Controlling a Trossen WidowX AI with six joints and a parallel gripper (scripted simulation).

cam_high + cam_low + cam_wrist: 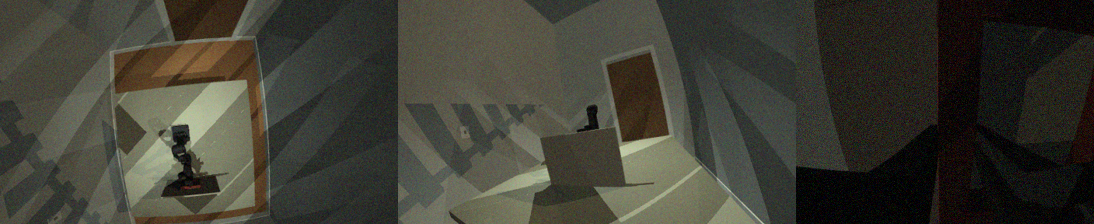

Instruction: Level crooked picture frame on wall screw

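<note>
The picture frame lies 1 cm ahead of my gripper tip and 5 cm below it. From my gripper tip the other things lie so: wall panel: 2 cm ahead, 6 cm below.
</note>
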